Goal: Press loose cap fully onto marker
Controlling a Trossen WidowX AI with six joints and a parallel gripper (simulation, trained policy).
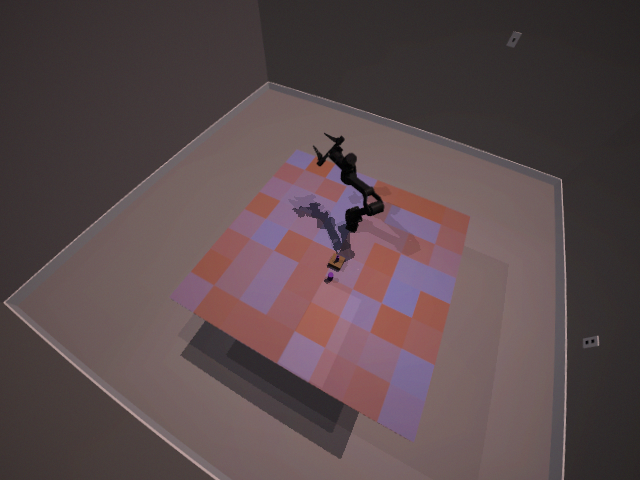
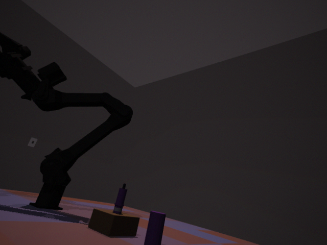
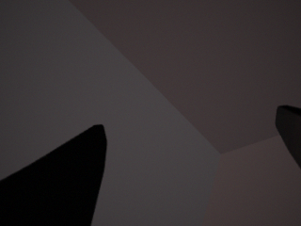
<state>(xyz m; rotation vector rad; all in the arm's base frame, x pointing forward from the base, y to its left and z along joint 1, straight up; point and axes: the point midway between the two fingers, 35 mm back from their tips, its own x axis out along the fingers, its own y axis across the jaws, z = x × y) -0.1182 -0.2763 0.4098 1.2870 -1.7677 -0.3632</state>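
My gripper tip is 49 cm short of the purple cap, 34 cm to the right of it and 40 cm above it. The rest, counted from my gripper tip: holder block (39 cm ahead, 33 cm to the left, 41 cm below).
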